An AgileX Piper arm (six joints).
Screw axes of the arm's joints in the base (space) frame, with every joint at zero. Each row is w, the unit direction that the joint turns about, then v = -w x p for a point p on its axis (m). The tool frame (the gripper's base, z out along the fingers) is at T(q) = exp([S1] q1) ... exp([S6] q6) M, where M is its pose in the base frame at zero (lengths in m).
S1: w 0 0 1 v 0 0 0
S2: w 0 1 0 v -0.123 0 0
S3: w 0 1 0 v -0.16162 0 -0.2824
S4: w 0.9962 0 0.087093 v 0 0.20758 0
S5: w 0 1 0 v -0.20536 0 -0.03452
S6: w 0.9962 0 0.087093 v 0 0.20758 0
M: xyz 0.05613 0 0.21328 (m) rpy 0 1.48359 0 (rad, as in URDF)
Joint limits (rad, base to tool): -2.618..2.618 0..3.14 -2.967..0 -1.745..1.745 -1.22..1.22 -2.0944..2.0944
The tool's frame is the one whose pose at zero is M.
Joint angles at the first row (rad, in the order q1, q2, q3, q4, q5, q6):
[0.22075 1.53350 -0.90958 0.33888 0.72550 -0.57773]
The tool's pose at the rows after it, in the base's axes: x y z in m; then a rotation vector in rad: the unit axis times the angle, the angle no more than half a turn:
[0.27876 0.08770 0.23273 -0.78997 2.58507 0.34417]
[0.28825 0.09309 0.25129 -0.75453 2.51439 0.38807]
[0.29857 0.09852 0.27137 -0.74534 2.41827 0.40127]
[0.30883 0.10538 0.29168 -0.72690 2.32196 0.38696]
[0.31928 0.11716 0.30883 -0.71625 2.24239 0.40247]
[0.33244 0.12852 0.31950 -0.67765 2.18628 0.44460]
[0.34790 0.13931 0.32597 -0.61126 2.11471 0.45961]
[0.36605 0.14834 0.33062 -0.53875 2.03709 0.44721]
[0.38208 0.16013 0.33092 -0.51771 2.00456 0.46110]
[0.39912 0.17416 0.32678 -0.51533 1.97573 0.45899]
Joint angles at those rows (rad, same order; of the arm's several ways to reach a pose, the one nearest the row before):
[0.22076 1.51534 -0.95819 0.41312 0.73624 -0.62963]
[0.22076 1.51342 -1.01890 0.47075 0.73624 -0.64594]
[0.22502 1.51340 -1.08275 0.51524 0.71566 -0.67778]
[0.24119 1.51701 -1.14844 0.52721 0.67374 -0.67778]
[0.26724 1.53864 -1.22141 0.55244 0.64452 -0.67776]
[0.28530 1.57864 -1.29079 0.60318 0.61452 -0.67779]
[0.30642 1.62291 -1.34419 0.65074 0.53024 -0.67782]
[0.32510 1.67497 -1.40005 0.68303 0.42451 -0.67785]
[0.34253 1.73765 -1.47106 0.70481 0.39154 -0.67781]
[0.36403 1.81067 -1.54633 0.70698 0.35680 -0.67783]

